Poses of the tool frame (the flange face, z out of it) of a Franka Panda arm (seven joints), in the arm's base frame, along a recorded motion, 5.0 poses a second.
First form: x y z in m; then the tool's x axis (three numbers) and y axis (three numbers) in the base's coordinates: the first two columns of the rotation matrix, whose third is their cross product.
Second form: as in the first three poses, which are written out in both.
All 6 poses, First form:
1: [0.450 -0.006 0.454 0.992 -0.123 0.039 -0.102 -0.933 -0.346]
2: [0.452 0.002 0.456 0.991 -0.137 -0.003 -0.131 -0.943 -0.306]
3: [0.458 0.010 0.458 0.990 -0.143 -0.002 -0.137 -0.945 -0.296]
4: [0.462 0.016 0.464 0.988 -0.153 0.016 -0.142 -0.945 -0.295]
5: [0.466 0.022 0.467 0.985 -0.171 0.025 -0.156 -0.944 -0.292]
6: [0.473 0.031 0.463 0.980 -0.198 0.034 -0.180 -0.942 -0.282]
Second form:
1: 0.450 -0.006 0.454; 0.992 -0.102 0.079; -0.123 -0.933 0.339; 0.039 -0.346 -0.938
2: 0.452 0.002 0.456; 0.991 -0.131 0.039; -0.137 -0.943 0.304; -0.003 -0.306 -0.952
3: 0.458 0.010 0.458; 0.990 -0.137 0.040; -0.143 -0.945 0.293; -0.002 -0.296 -0.955
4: 0.462 0.016 0.464; 0.988 -0.142 0.060; -0.153 -0.945 0.289; 0.016 -0.295 -0.955
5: 0.466 0.022 0.467; 0.985 -0.156 0.074; -0.171 -0.944 0.284; 0.025 -0.292 -0.957
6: 0.473 0.031 0.463; 0.980 -0.180 0.088; -0.198 -0.942 0.270; 0.034 -0.282 -0.959
